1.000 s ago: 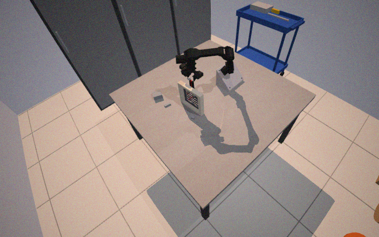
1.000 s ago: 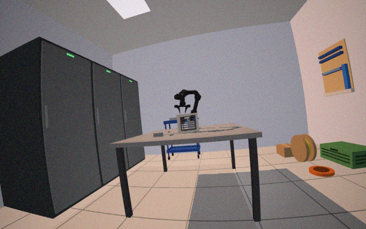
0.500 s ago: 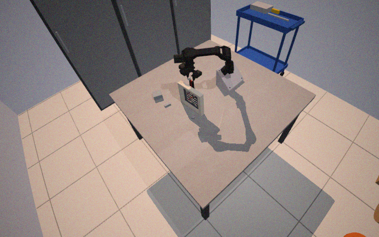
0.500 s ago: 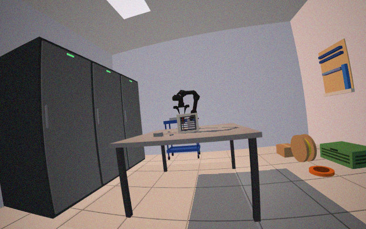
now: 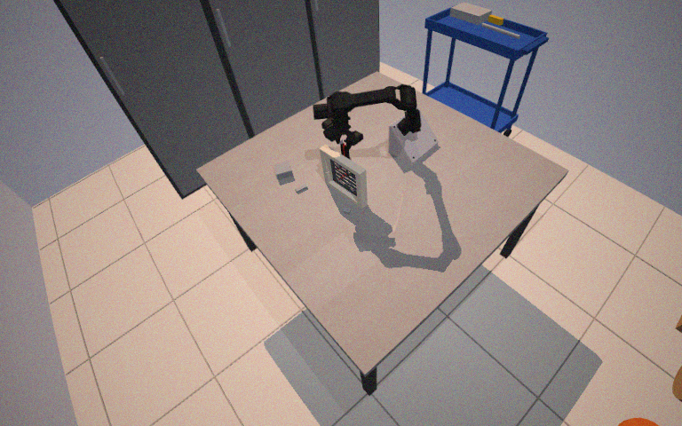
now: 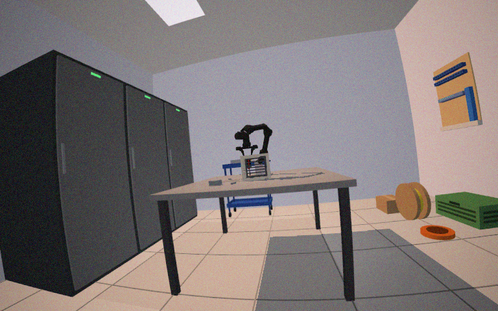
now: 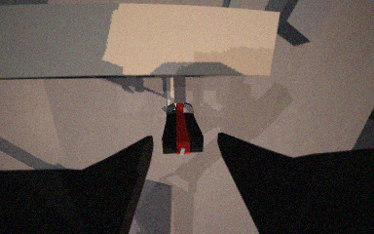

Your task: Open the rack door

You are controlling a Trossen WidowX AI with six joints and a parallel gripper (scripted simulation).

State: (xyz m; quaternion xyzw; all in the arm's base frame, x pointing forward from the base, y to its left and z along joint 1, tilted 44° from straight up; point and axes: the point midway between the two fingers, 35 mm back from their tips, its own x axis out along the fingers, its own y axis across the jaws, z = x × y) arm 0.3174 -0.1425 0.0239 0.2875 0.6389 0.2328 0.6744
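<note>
Now: gripper tip 1 cm past the door handle and 7 cm above it. From my gripper tip the other things lie so: flat grey piece (18 cm ahead, 12 cm to the right, 19 cm below).
</note>
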